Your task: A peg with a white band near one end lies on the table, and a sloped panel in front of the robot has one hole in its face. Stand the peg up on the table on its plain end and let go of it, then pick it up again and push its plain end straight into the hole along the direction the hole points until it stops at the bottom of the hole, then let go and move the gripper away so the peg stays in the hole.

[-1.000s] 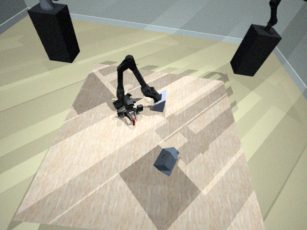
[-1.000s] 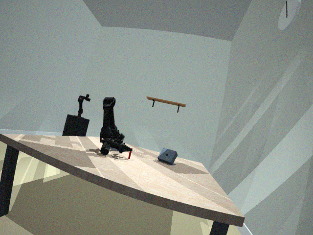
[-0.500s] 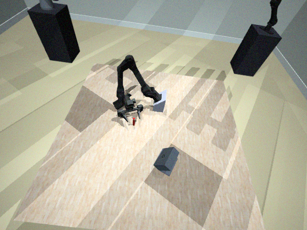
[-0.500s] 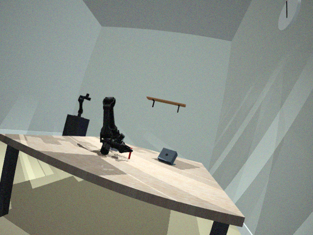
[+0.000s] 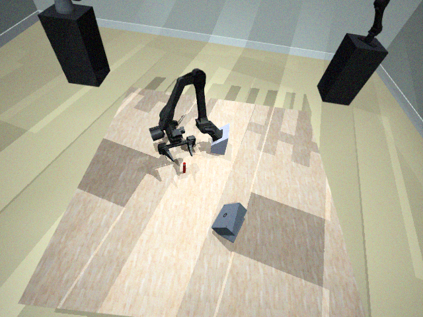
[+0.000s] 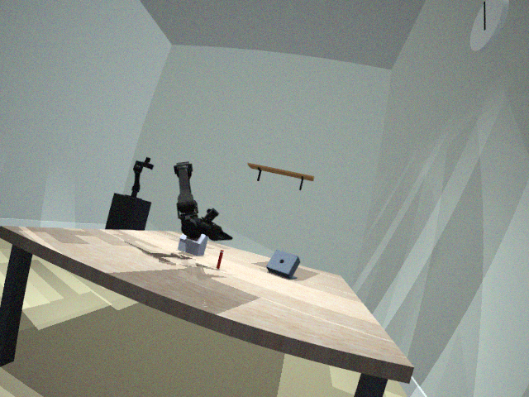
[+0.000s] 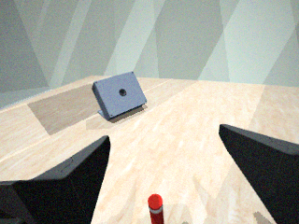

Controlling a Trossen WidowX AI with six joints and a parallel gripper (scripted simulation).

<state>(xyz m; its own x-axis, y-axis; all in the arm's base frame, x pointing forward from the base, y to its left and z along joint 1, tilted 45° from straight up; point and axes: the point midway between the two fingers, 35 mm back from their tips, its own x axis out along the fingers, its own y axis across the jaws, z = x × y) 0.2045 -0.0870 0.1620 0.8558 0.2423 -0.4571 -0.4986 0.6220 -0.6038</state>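
Now: gripper tip 2 cm past the red peg and 9 cm above it. Round my gripper tip: grey sloped panel (23 cm ahead, 25 cm to the left, 9 cm below).
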